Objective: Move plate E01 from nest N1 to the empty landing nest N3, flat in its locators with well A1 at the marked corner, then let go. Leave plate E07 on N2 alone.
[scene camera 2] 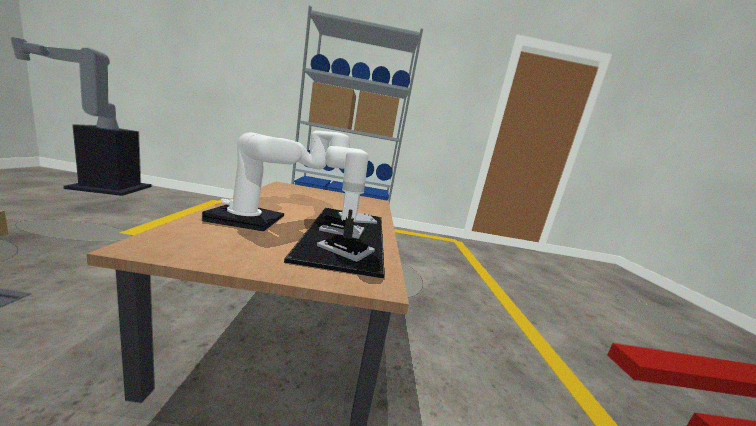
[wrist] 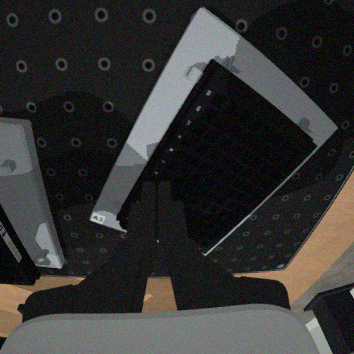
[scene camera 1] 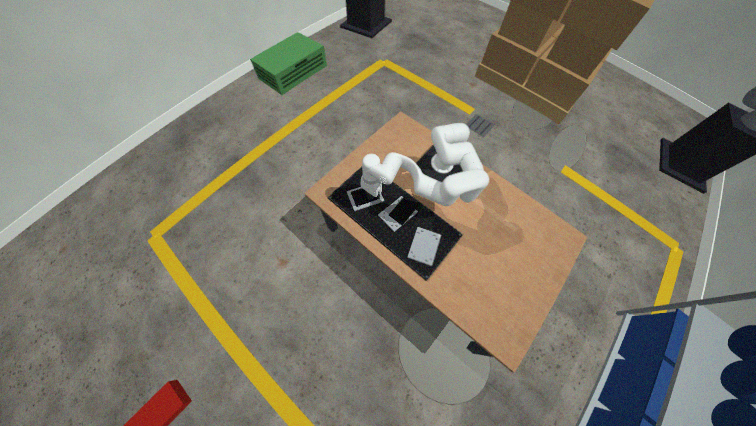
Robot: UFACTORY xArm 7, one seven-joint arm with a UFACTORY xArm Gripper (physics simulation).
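My gripper (scene camera 2: 349, 236) (wrist: 157, 197) is shut and empty, fingertips low over one edge of the dark plate (scene camera 1: 365, 197) (scene camera 2: 346, 245) (wrist: 235, 165), taken as E07, on the end nest (scene camera 1: 356, 206) (scene camera 2: 365, 256) (wrist: 165, 95). Contact cannot be told. That nest's A1 mark (wrist: 98, 218) shows left of the fingers. The other dark plate (scene camera 1: 402, 210) (wrist: 15, 265), with a pale side label too cut off to read, taken as E01, is on the middle nest (scene camera 1: 391, 221) (scene camera 2: 330, 230) (wrist: 20, 185). Whether it lies flat is unclear. The pale empty nest (scene camera 1: 424, 247) (scene camera 2: 366, 217) is at the far end.
The nests stand on a black perforated board (scene camera 1: 443, 231) (scene camera 2: 306, 255) on the wooden table (scene camera 1: 507, 285) (scene camera 2: 174, 248). The white arm (scene camera 1: 423, 182) (scene camera 2: 275, 149) reaches over the table from its black base (scene camera 2: 216, 216).
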